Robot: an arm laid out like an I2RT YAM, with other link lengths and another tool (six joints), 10 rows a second.
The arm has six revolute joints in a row. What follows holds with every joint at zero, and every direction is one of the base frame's.
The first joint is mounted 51 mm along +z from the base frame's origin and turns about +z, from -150 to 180 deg.
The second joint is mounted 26.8 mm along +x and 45.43 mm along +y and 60.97 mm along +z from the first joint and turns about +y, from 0 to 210 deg.
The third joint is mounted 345.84 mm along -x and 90.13 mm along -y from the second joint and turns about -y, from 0 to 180 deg.
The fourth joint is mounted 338.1 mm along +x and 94.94 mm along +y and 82.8 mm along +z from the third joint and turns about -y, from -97 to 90 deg.
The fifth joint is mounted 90.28 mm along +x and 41.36 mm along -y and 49.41 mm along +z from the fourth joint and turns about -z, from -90 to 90 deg.
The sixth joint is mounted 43.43 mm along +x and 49.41 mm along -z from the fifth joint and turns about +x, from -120 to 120 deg.
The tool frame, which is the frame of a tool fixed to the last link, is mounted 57 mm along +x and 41 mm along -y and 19 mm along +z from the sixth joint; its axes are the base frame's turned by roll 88.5, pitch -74.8 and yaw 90 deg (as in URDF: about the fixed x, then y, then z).
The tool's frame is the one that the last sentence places.
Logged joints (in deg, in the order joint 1, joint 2, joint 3, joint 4, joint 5, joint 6), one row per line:
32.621, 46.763, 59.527, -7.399, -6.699, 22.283
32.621, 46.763, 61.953, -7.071, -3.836, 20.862
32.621, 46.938, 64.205, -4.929, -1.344, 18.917
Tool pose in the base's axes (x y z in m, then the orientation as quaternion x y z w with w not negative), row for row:
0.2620, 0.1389, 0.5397, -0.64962, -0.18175, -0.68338, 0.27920
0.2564, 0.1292, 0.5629, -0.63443, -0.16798, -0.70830, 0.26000
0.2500, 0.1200, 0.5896, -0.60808, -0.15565, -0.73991, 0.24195
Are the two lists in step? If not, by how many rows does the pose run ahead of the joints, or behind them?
They are in step.
